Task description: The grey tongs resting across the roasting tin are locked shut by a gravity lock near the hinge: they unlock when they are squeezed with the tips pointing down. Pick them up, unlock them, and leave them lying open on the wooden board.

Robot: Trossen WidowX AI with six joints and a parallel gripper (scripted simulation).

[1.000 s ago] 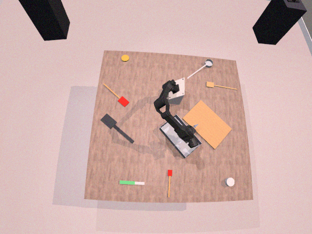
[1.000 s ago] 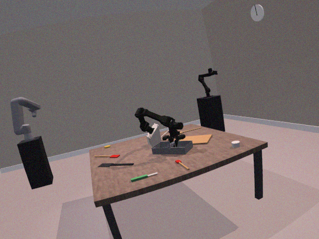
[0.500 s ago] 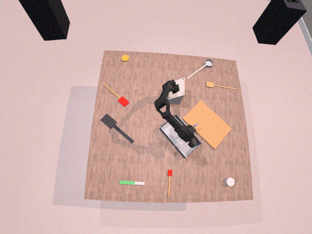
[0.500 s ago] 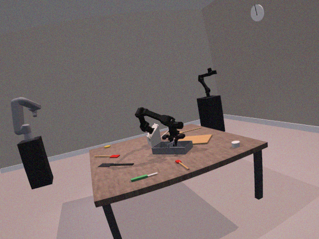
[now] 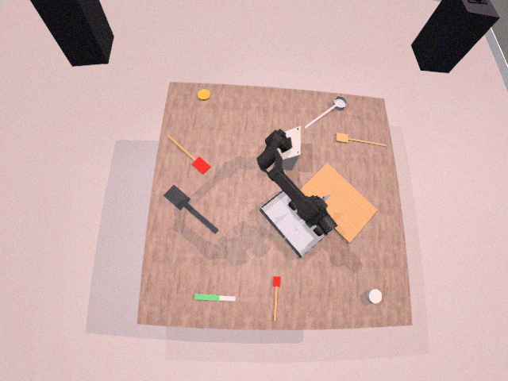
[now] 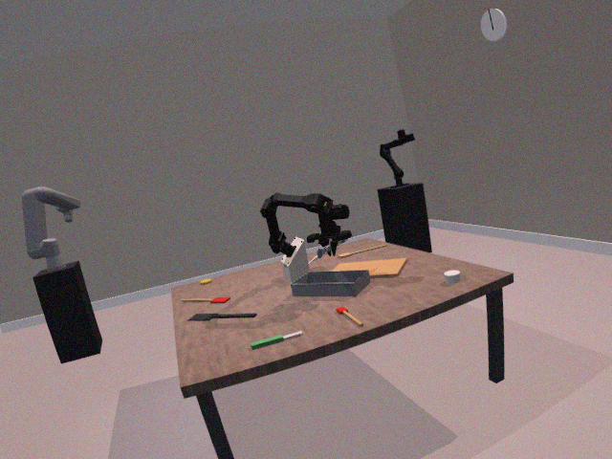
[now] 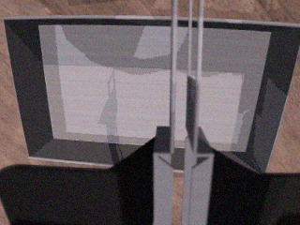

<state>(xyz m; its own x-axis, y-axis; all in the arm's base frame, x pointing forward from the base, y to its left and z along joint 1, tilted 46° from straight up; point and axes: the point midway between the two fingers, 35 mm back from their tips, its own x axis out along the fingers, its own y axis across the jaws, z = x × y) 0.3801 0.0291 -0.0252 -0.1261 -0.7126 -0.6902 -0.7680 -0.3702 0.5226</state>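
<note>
My gripper tip is 70 mm to the right of the black lock piece, 50 mm past it and 40 mm below it. Round my gripper tip: grey roasting tin 120 mm below, 20 mm to the right, 20 mm behind; tong arm 40 mm above; board 230 mm to the left, 140 mm below, 120 mm behind.
</note>
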